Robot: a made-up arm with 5 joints.
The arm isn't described. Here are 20 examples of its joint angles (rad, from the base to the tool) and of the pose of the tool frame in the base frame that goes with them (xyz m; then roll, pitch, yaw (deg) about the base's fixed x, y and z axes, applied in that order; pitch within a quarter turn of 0, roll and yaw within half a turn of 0).
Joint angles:
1: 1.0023 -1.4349 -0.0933 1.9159 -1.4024
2: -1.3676 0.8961 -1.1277 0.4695 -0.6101
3: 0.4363 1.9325 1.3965 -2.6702 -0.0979
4: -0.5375 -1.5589 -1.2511 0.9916 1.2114
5: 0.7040 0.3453 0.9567 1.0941 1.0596
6: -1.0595 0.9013 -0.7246 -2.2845 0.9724
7: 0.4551 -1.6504 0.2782 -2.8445 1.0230
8: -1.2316 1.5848 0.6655 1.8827 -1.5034
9: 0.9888 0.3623 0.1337 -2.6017 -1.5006
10: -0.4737 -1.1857 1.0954 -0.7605 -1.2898
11: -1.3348 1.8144 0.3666 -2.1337 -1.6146
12: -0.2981 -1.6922 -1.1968 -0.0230 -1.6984
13: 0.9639 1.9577 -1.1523 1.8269 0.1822
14: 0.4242 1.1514 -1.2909 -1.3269 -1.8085
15: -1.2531 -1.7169 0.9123 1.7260 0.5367
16: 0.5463 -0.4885 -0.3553 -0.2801 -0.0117
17: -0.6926 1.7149 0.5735 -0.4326 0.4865
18: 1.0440 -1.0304 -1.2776 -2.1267 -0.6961
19: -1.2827 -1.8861 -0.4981 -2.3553 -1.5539
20: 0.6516 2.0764 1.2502 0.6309 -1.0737
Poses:
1: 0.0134 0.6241 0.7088 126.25 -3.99 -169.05
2: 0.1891 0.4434 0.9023 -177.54 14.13 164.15
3: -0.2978 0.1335 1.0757 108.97 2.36 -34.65
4: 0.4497 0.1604 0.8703 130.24 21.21 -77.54
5: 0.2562 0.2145 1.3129 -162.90 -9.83 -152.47
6: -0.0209 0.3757 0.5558 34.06 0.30 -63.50
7: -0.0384 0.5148 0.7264 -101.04 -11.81 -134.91
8: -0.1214 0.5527 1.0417 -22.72 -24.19 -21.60
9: -0.2826 0.3115 0.8876 -58.22 -24.85 82.63
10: 0.0722 -0.1012 0.3333 -132.05 -9.37 -9.36
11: 0.1647 0.2980 0.9144 129.51 -48.09 83.31
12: 0.2227 0.3903 0.8489 -30.31 -47.94 -32.28
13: -0.3136 -0.0917 0.4361 -56.25 -12.65 6.22
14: -0.2100 0.2384 0.5176 -169.77 9.71 174.84
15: 0.0629 -0.2636 0.3611 -87.04 -60.94 49.38
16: 0.0581 0.5838 0.7180 71.25 -48.56 -39.61
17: -0.1767 0.2224 1.2644 175.35 24.66 -172.56
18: -0.1018 0.0546 1.0167 30.86 9.53 118.38
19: 0.1746 0.0706 0.8744 40.83 32.05 7.79
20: -0.2370 -0.3515 0.9579 2.98 -6.37 132.25
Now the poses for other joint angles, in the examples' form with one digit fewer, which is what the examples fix.
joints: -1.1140 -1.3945 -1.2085 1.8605 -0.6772
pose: 0.163 -0.185 0.989 83.5 -11.7 128.7
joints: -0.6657 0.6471 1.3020 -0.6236 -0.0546
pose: 0.019 -0.306 1.055 88.8 -18.8 145.9
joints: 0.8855 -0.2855 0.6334 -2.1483 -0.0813
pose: -0.069 0.495 0.692 -10.4 7.1 -15.2
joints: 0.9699 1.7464 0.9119 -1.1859 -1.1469
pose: -0.077 0.093 1.187 76.5 -4.1 -121.3
